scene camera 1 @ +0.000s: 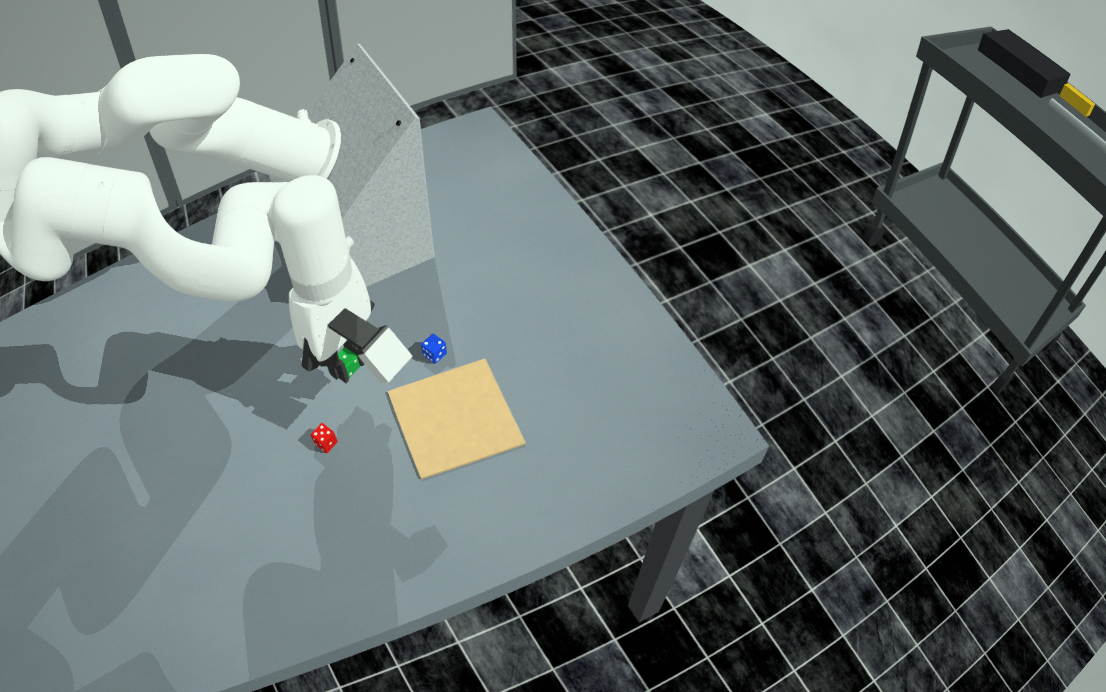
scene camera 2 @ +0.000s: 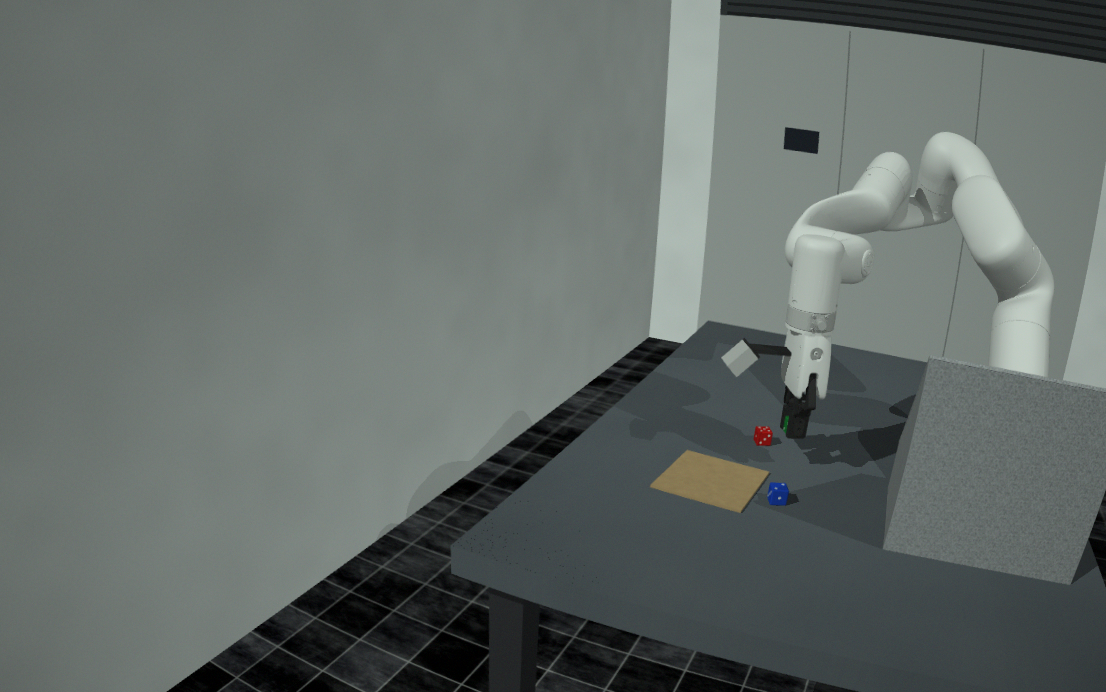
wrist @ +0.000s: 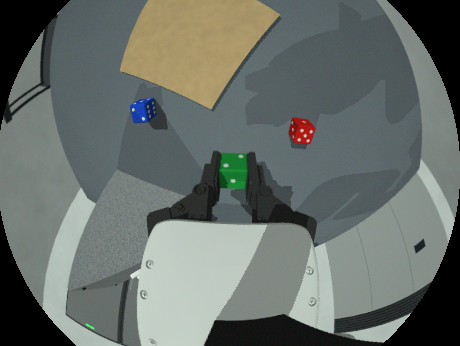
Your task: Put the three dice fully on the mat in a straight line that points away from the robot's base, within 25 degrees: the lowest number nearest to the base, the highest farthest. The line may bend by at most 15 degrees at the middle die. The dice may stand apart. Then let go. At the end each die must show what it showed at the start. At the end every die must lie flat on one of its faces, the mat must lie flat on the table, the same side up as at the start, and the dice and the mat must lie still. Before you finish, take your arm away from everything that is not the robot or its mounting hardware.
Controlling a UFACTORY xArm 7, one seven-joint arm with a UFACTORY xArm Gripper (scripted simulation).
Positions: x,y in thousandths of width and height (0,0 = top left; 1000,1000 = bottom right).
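A tan mat (scene camera 1: 416,602) is part of the scene, visible as well in scene camera 2 (scene camera 2: 656,700) and from the wrist (wrist: 425,163). With it there is a green die (wrist: 508,490). The robot's gripper (scene camera 1: 315,533) can also be seen in scene camera 2 (scene camera 2: 717,626) and in the wrist view (wrist: 508,470).
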